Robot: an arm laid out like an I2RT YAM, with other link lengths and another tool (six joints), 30 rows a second.
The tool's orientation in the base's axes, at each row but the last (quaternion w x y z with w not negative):
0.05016 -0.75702 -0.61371 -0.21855
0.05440 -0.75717 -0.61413 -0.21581
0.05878 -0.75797 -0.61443 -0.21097
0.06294 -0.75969 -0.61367 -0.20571
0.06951 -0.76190 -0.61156 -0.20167
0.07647 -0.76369 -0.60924 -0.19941
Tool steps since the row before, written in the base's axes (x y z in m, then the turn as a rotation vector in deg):
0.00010 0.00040 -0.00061 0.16 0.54 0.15
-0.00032 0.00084 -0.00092 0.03 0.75 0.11
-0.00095 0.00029 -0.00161 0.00 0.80 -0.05
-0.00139 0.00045 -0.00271 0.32 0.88 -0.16
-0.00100 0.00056 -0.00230 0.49 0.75 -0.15
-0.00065 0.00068 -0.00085 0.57 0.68 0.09
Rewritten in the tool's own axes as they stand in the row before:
0.00014 -0.00012 0.00071 0.57 0.05 0.09
0.00035 -0.00067 0.00104 0.73 -0.13 0.17
-0.00052 -0.00125 0.00132 0.71 -0.20 0.32
-0.00087 -0.00186 0.00229 0.79 0.07 0.53
-0.00057 -0.00142 0.00207 0.70 0.27 0.51
0.00016 -0.00090 0.00088 0.75 0.39 0.28

